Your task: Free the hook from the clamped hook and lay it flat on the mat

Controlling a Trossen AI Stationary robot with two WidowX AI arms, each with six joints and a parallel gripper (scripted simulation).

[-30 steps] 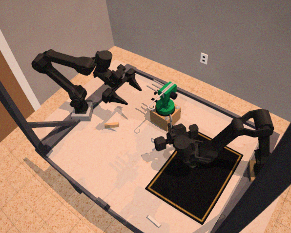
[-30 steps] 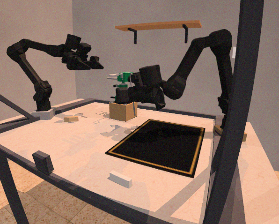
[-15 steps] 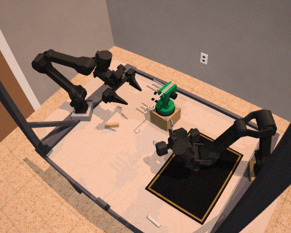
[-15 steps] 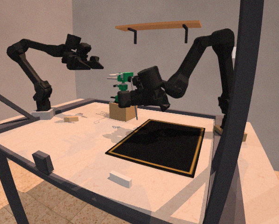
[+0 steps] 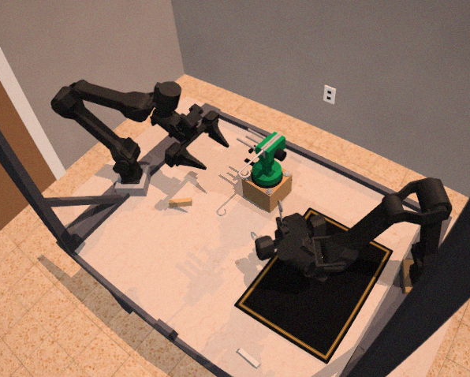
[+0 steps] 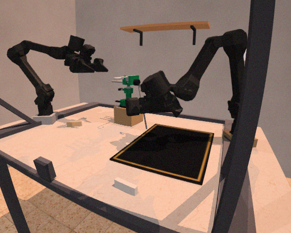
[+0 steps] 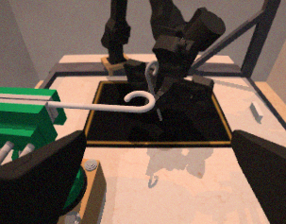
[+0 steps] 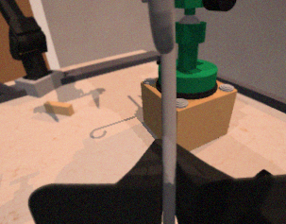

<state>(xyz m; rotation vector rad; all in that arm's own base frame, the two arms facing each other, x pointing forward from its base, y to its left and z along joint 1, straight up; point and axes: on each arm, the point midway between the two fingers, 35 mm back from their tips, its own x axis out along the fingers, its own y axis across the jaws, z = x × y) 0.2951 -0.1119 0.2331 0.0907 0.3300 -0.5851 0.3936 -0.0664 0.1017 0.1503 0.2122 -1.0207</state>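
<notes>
Now: right hand 130 mm to the left of the mat, 130 mm above it and 40 mm past it. Also, from my right hand: white block 320 mm behind, 130 mm below, 40 mm to the right; then small wooden block 350 mm to the left, 120 mm below, 40 mm ahead.
</notes>
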